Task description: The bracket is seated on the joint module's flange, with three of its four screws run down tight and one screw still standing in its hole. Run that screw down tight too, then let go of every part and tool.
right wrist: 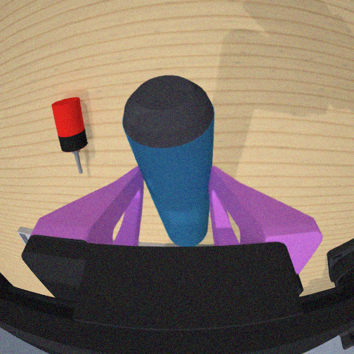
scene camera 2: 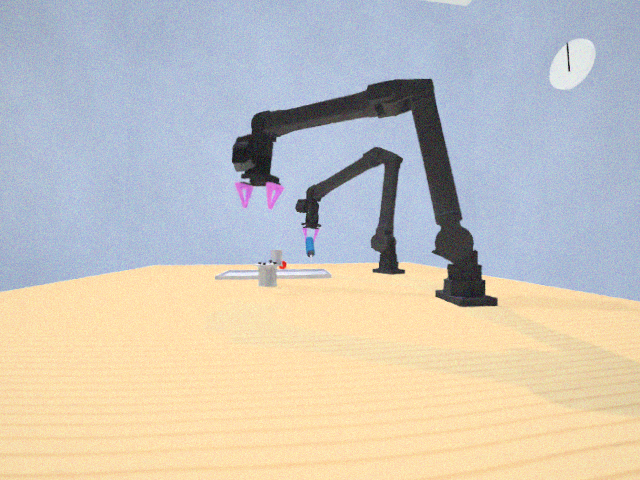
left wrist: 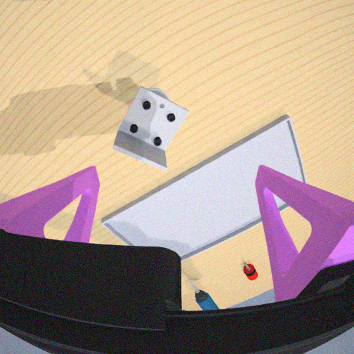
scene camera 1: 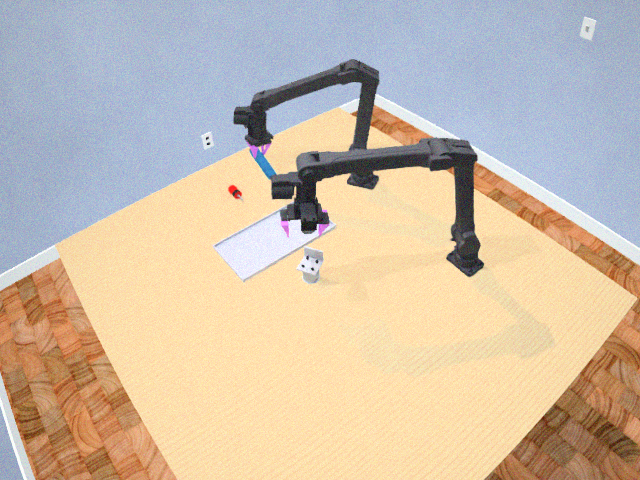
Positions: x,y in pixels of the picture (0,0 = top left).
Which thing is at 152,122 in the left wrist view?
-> A grey bracket.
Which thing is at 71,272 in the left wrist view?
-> The left gripper.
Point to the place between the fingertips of the left gripper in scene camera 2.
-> At 256,208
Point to a red screwdriver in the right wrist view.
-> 69,124
